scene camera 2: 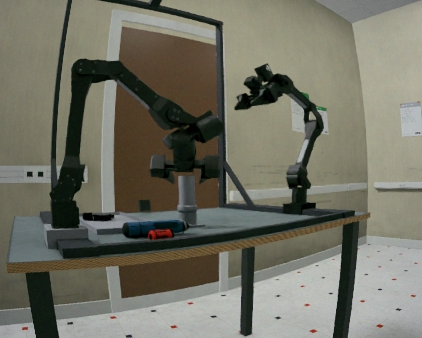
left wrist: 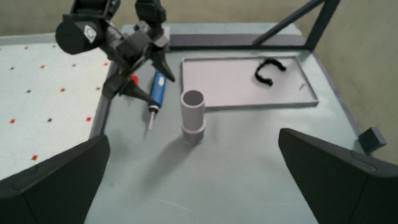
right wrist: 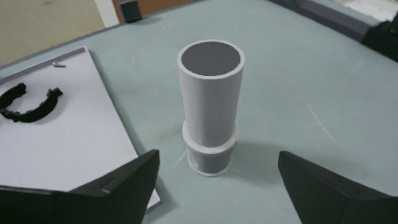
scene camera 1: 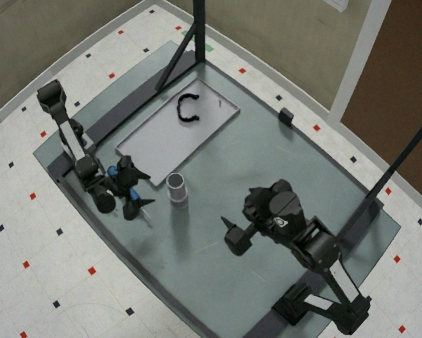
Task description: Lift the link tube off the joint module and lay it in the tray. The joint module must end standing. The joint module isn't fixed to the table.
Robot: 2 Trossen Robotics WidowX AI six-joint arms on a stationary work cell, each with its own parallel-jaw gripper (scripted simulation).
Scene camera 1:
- my left gripper: 235,203
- my right gripper: 152,189
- flat grey tray: 157,145
